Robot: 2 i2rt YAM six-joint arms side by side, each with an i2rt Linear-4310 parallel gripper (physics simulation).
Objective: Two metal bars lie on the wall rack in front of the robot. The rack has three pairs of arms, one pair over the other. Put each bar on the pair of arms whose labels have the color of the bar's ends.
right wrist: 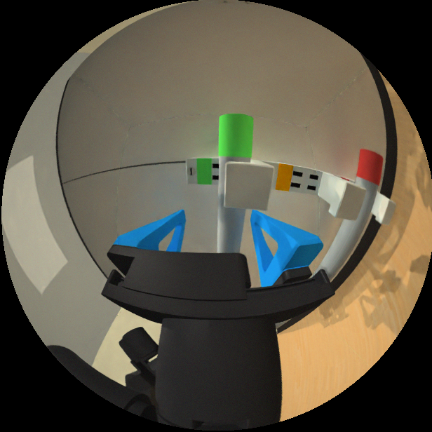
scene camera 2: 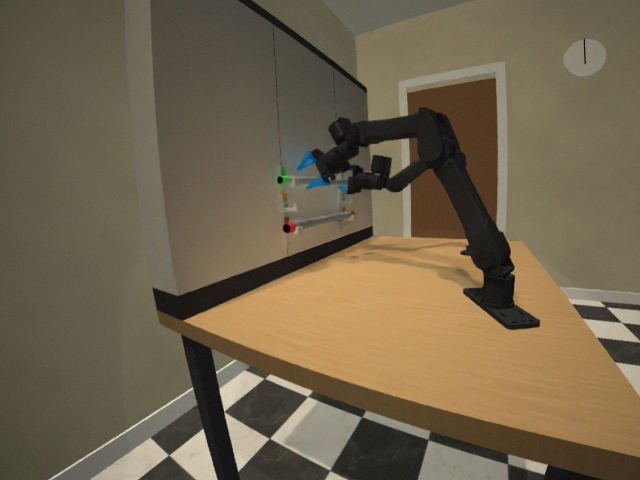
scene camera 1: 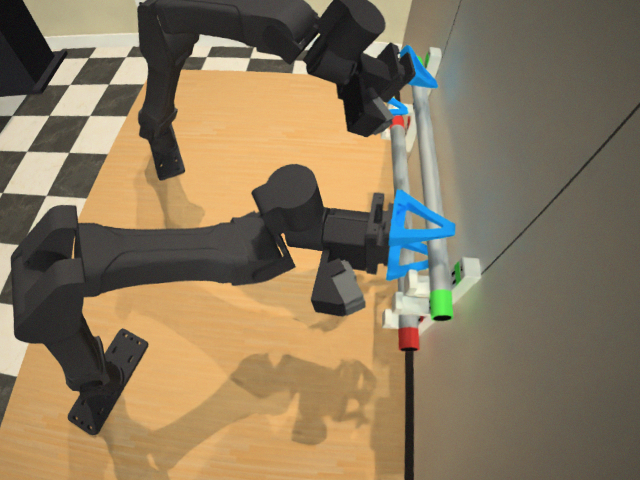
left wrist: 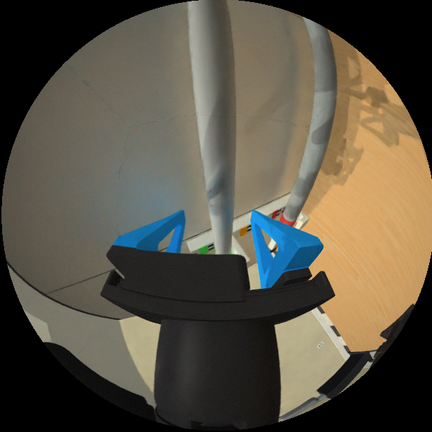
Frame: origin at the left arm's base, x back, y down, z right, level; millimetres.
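Where they show: left gripper, between the fingertips: (scene camera 2: 301,179) (scene camera 1: 421,98); right gripper, between the fingertips: (scene camera 2: 338,178) (scene camera 1: 449,245); left arm's base, origin of its link: (scene camera 2: 496,307) (scene camera 1: 165,149); right arm's base, origin of its link: (scene camera 1: 109,380).
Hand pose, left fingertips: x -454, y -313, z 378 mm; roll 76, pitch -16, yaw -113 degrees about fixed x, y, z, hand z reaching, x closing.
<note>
Each offset is from my left fingertips to the top centre of the thing. "pt": to the spot under its first point. Level surfaces: height alone.
The green-ended bar @[dx +62, dy -9, dz +115 mm] (scene camera 1: 429,155) (left wrist: 215,100) (right wrist: 236,135) lies level on the rack's top, green-labelled arms. The red-ended bar @[dx +69, dy +136, dz +117 mm] (scene camera 1: 399,160) (scene camera 2: 320,220) (left wrist: 325,90) (right wrist: 370,166) lies on the bottom, red-labelled arms. The wall rack @[pt dx +139, dy -43, dz +301 mm] (scene camera 1: 470,268) (right wrist: 248,185) has an orange-labelled middle pair with no bar on it. My left gripper (scene camera 1: 421,98) (scene camera 2: 302,178) (left wrist: 217,214) is open, its blue fingers on either side of the green-ended bar. My right gripper (scene camera 1: 440,242) (scene camera 2: 342,179) (right wrist: 217,214) is open around the same bar near its other end. My left gripper hides that bar's end in the left wrist view.
The grey wall panel (scene camera 1: 542,155) (scene camera 2: 222,155) stands close behind both bars. The wooden table @[dy +313 mm] (scene camera 1: 232,124) (scene camera 2: 387,330) lies below the arms. In scene camera 1, the front lips of the lower rack arms stick out below my right gripper.
</note>
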